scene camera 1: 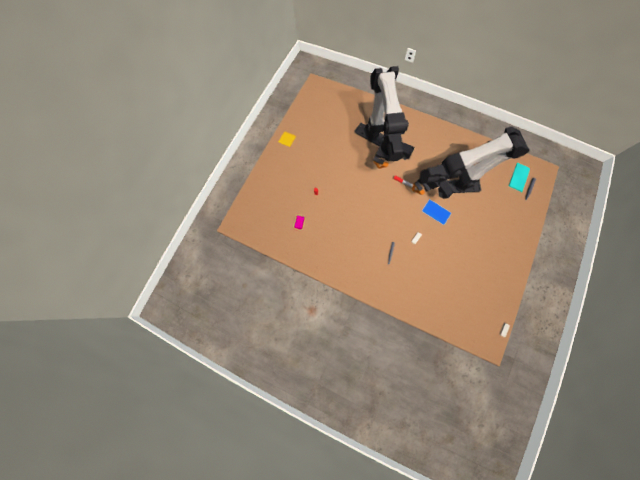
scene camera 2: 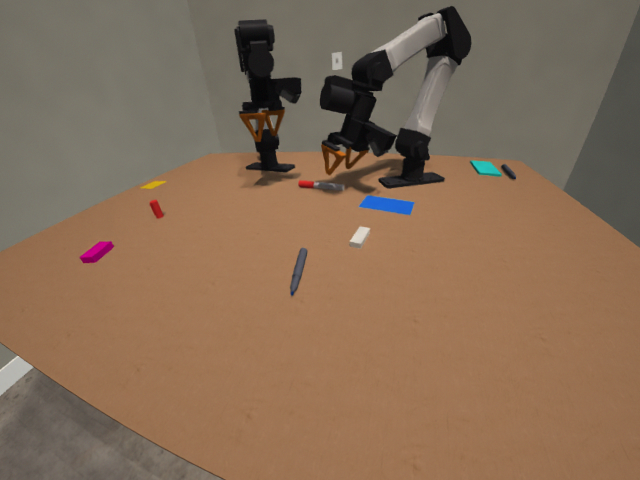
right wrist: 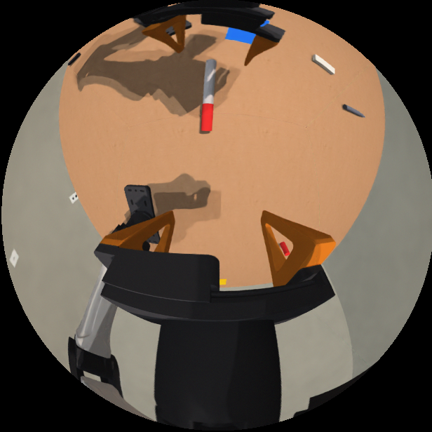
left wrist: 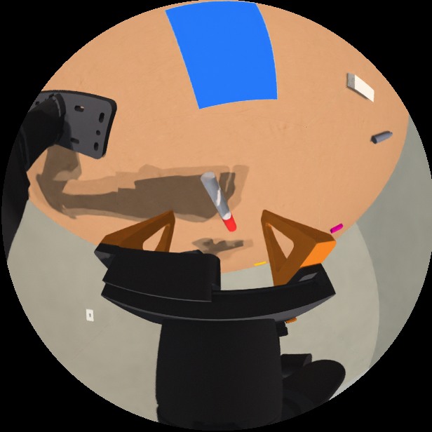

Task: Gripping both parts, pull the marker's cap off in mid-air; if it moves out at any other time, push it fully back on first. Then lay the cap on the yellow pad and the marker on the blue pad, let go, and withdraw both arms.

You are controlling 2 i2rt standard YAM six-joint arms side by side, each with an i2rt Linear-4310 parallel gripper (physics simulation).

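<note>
The marker has a grey-white body and a red cap on its end. It lies on the table. My left gripper is open and empty, above the marker's body end. My right gripper is open and empty, higher up, beyond the cap end. The blue pad and the yellow pad lie bare.
A loose red cylinder and a magenta block lie at the picture's left. A white block and a grey pen lie nearer scene camera 2. A teal block lies at the right.
</note>
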